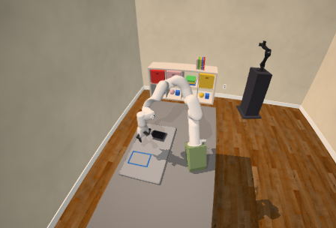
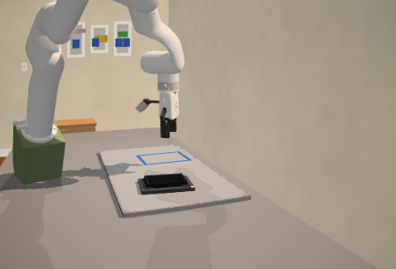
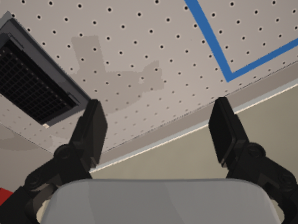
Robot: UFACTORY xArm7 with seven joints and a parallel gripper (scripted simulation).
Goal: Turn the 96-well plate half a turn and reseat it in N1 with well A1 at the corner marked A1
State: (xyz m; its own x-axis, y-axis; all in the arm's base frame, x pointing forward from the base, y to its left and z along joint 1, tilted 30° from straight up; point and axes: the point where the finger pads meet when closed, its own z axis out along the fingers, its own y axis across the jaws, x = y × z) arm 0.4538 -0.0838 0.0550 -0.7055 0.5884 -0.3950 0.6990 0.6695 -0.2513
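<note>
My gripper is now 16 cm to the left of the black 96-well plate, 11 cm past it and 11 cm above it. From my hand the other things lie so: dark plate nest N1: 16 cm to the right, 13 cm below, 11 cm behind.
</note>
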